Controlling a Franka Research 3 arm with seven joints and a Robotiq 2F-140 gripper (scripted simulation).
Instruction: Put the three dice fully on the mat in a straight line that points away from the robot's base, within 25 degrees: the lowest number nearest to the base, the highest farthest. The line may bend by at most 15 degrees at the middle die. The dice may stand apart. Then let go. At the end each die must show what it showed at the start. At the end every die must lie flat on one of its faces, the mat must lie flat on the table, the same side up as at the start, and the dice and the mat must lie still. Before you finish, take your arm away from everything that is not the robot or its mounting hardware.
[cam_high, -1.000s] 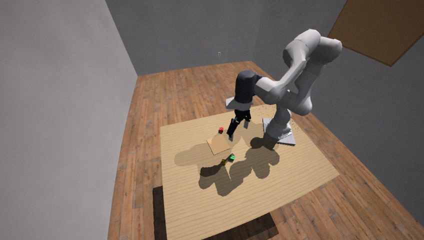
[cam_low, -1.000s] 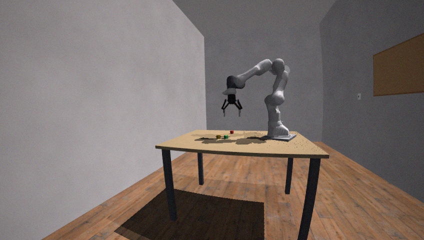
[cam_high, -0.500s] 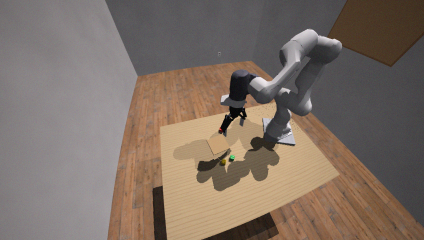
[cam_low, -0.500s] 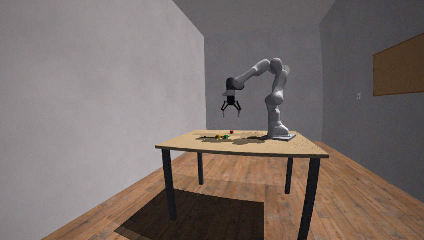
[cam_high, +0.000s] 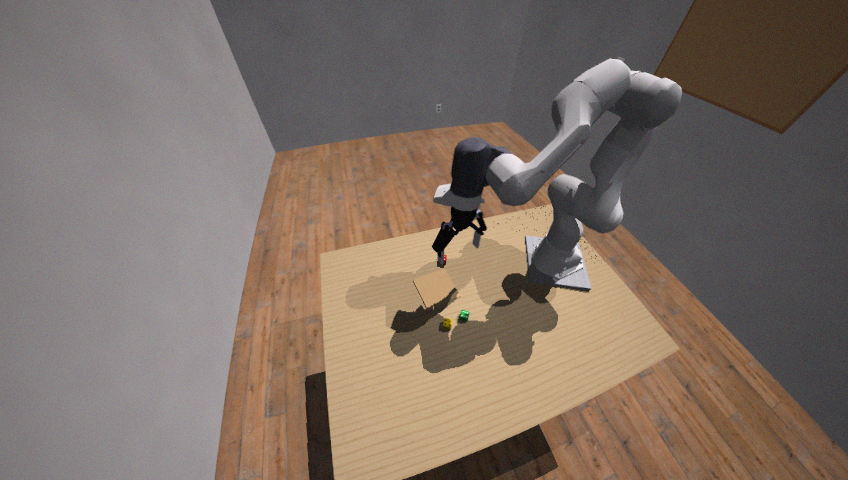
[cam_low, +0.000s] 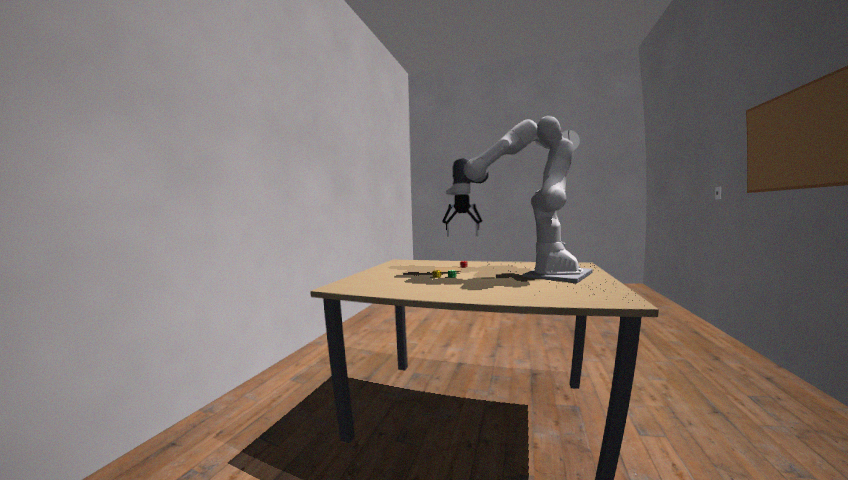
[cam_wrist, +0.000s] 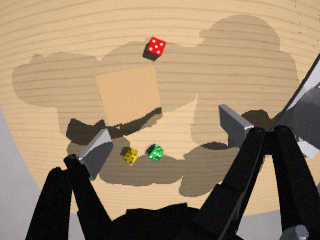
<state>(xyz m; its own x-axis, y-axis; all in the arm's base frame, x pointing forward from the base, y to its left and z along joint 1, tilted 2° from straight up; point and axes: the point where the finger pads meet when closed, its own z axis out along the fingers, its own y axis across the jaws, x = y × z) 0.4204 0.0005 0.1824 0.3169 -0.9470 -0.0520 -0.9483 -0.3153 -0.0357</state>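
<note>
Now: hand 2 cm short of the red die, 9 cm to the left of it and 17 cm above it. Also, from my hand: yellow die (7 cm ahead, 18 cm to the left, 17 cm below); then green die (16 cm to the left, 17 cm below); then tan mat (8 cm ahead, 3 cm to the left, 18 cm below).
</note>
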